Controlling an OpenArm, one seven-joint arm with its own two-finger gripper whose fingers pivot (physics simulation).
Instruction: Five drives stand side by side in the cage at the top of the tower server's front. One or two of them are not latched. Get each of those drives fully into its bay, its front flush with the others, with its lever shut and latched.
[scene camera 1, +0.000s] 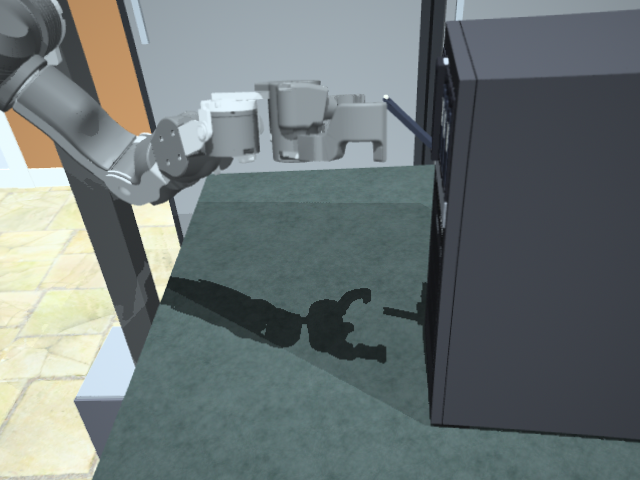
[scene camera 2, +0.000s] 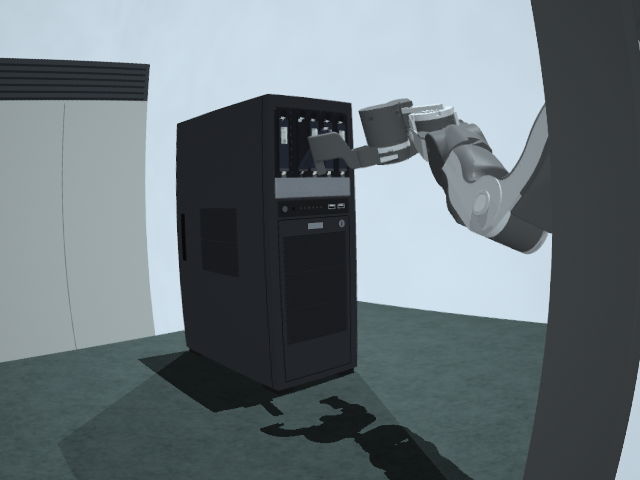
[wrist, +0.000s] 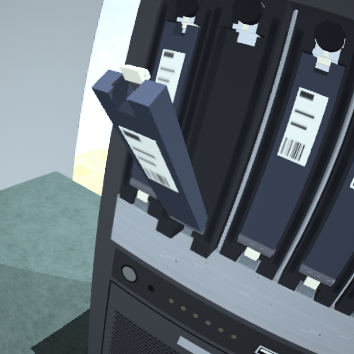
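Note:
The tower server (scene camera 1: 542, 232) (scene camera 2: 227, 310) holds the five drives upright at the top of its front. The second drive from the left has its blue lever (scene camera 1: 408, 121) (scene camera 2: 306, 161) (wrist: 162, 160) swung far out, its top end away from the cage and its foot low at the bay. In scene camera 1 its dark body (scene camera 1: 438, 103) seems to stand slightly proud of the front. The levers of the first drive (scene camera 2: 283, 149) (wrist: 170, 75) and third drive (wrist: 302, 135) look shut. My gripper (scene camera 1: 373, 121) (scene camera 2: 338, 147) is open, in front of the cage near the lever's free end; its fingers do not show in the wrist view.
A silver strip (scene camera 2: 312, 188) (wrist: 200, 247) runs below the cage, above a panel with a round button (wrist: 129, 273). The tower stands on a green table top (scene camera 1: 289, 413) (scene camera 2: 439, 351). A dark post (scene camera 2: 578, 258) stands at the right in scene camera 2.

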